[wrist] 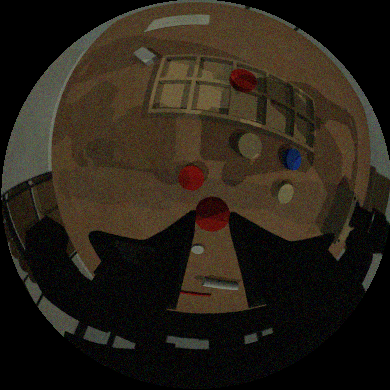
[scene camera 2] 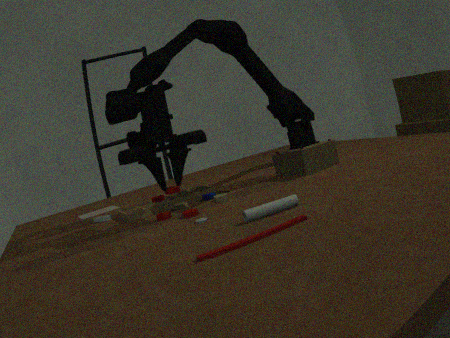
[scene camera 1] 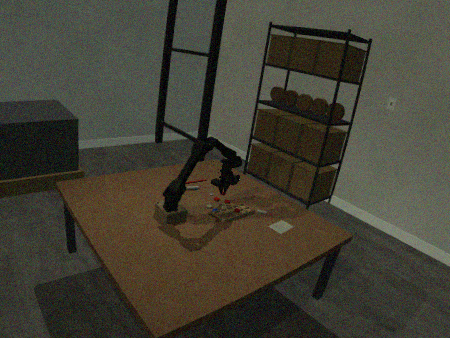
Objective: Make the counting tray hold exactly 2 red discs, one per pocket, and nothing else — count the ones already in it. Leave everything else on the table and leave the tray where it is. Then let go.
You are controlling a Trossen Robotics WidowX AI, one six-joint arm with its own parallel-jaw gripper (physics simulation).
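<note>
My gripper is shut on a red disc and holds it above the table, beside the tray. The counting tray has two rows of pockets. One red disc sits in it, at the middle pocket of the far row in the wrist view. Two loose red discs lie on the table: one shows in the wrist view, while the other seems hidden there behind the held disc.
A large cream disc, a smaller cream disc and a blue disc lie near the tray. A white disc, a white cylinder, a red rod, a white block and a pale card lie around.
</note>
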